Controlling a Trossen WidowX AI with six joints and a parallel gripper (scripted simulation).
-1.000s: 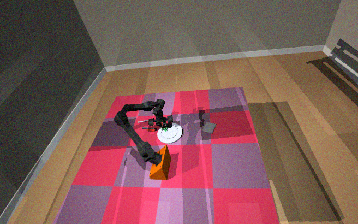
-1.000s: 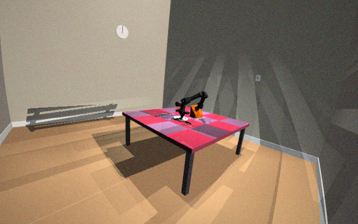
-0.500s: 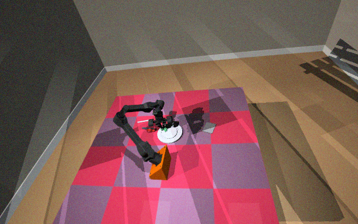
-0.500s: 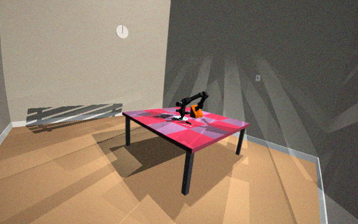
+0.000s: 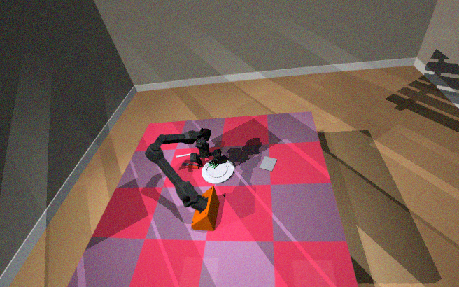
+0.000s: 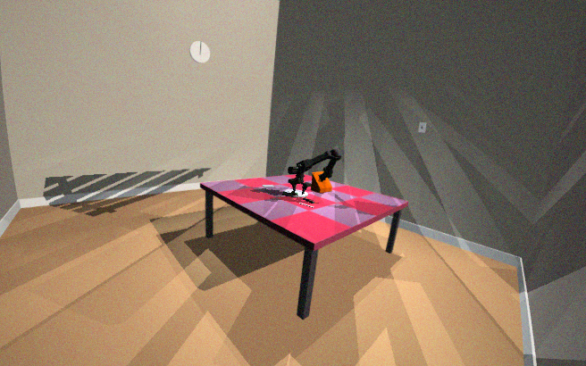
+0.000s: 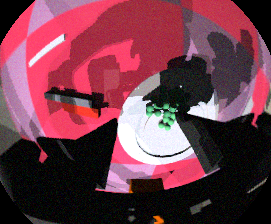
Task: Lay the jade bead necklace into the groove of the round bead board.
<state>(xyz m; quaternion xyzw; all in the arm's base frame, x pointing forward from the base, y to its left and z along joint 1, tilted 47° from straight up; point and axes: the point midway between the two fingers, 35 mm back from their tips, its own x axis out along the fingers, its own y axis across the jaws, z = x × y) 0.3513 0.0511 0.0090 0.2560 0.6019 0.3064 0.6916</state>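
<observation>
The round white bead board lies 3 cm behind my gripper tip, 6 cm to the right of it and 1 cm below it. From my gripper tip the other things lie so: red-handled tool: 1 cm ahead, 12 cm to the left, 2 cm below; then flat grey pad: 37 cm to the right, 2 cm below; then thin white rod: 12 cm ahead, 19 cm to the left, 2 cm below.
</observation>
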